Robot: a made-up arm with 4 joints.
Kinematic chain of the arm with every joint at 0, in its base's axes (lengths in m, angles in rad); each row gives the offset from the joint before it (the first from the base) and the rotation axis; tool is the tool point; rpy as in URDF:
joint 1: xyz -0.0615 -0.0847 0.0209 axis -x
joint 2: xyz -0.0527 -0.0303 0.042 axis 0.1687 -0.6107 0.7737
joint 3: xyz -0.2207 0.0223 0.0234 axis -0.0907 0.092 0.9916
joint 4: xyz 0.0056 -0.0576 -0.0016 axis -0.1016 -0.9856 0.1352
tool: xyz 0.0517 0.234 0.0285 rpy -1.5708 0 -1.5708
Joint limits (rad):
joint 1: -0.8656..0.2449
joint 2: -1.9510..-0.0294
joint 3: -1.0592..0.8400
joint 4: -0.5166..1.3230
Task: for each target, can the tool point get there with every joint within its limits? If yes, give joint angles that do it. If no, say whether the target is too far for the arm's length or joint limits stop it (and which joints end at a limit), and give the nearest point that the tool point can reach.
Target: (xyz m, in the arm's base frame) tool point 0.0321 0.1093 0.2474
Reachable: yes | joints -0.5692 -1.5559 0.3733 0.9951
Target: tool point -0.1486 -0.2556 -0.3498
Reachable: no: joint limits stop it (at a limit: joint 1, joint 2, joint 3, joint 4) | nearest point -0.0436 -0.1387 0.0367 | short by 0.417 m
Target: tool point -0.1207 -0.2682 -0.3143
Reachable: no: joint limits stop it (at a limit: joint 1, joint 2, joint 3, joint 4) | nearest point -0.0436 -0.1387 0.0367 | short by 0.382 m
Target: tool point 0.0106 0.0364 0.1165
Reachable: yes | joints -0.3130 -1.3244 -0.6367 0.9445
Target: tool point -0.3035 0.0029 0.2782
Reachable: yes | joints -0.7569 -0.3707 0.5221 0.2593
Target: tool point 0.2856 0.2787 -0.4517
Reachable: no: too far | nearest point 0.1067 0.1351 -0.0420 | short by 0.470 m
